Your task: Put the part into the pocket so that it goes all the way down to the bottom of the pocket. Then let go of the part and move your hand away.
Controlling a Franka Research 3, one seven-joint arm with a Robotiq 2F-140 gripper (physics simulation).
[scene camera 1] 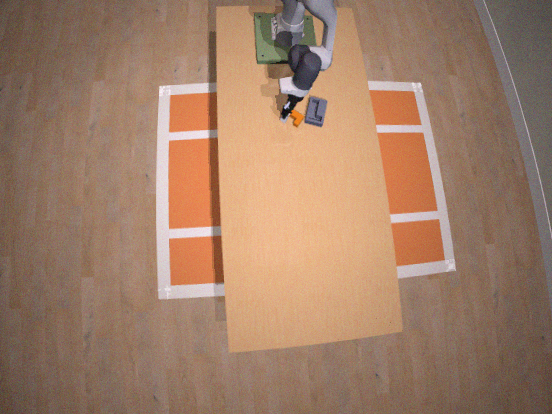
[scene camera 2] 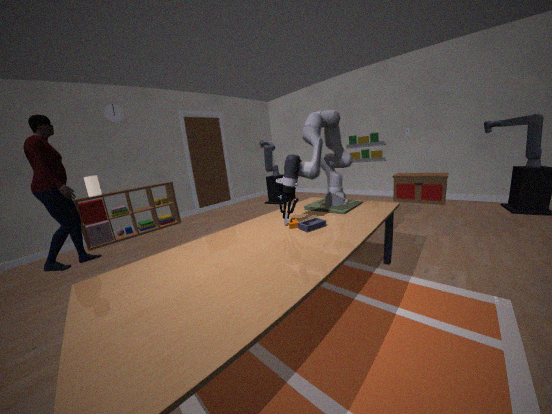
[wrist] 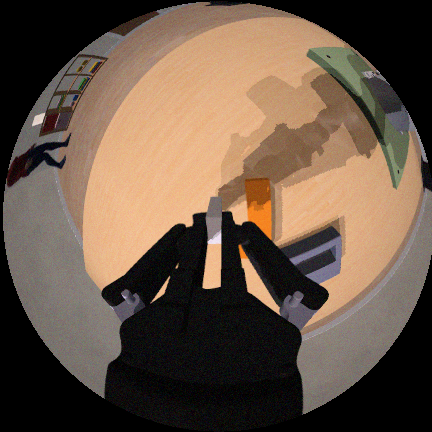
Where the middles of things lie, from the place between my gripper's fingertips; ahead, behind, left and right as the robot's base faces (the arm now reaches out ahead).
My hand is 6 cm to the right of the orange L-shaped part (wrist: 257, 190) and 1 cm past it. The rest, counted from my hand: grey-blue pocket block (wrist: 318, 256) (18 cm to the left, 2 cm behind, 1 cm above).
